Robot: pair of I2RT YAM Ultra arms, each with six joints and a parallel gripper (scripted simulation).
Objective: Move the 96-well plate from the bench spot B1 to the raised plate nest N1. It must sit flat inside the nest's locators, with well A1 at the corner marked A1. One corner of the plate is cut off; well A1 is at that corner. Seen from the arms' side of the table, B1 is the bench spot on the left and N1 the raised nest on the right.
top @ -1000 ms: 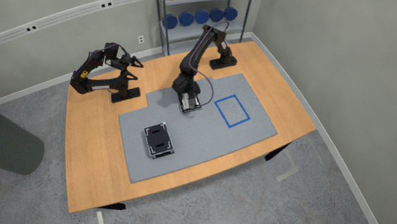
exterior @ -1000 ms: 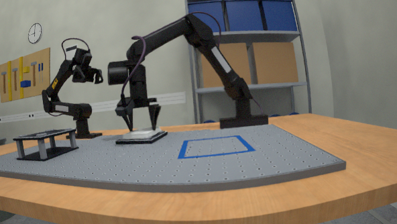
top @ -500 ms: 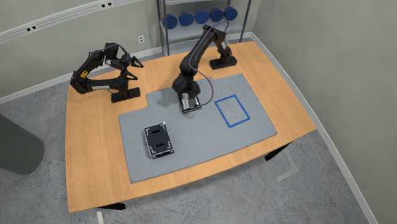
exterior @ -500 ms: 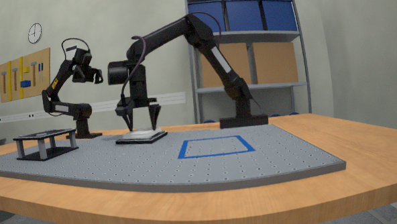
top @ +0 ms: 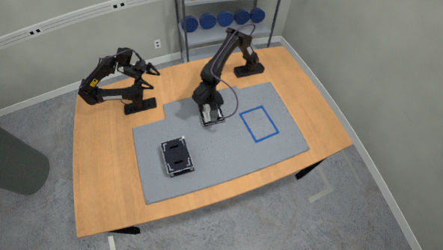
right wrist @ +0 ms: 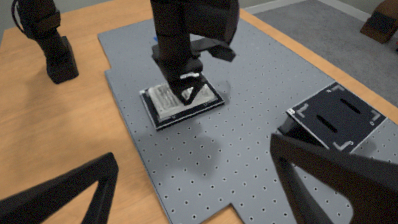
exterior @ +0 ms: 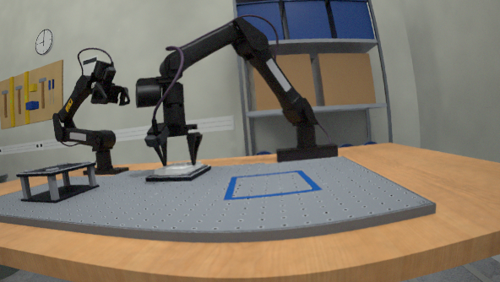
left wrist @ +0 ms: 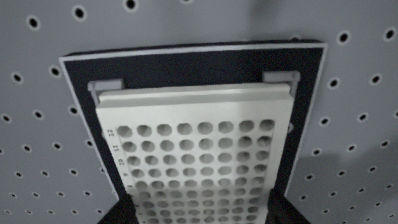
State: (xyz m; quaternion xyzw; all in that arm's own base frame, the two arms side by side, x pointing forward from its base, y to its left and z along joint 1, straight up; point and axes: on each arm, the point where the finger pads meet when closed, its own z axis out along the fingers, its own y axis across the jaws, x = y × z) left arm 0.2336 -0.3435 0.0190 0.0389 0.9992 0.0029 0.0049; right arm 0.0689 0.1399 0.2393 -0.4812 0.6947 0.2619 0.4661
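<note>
The white 96-well plate lies 1 cm below my left hand.
Now: the white 96-well plate 120 mm ahead of my right hand, 230 mm to the left of it and 210 mm below it.
</note>
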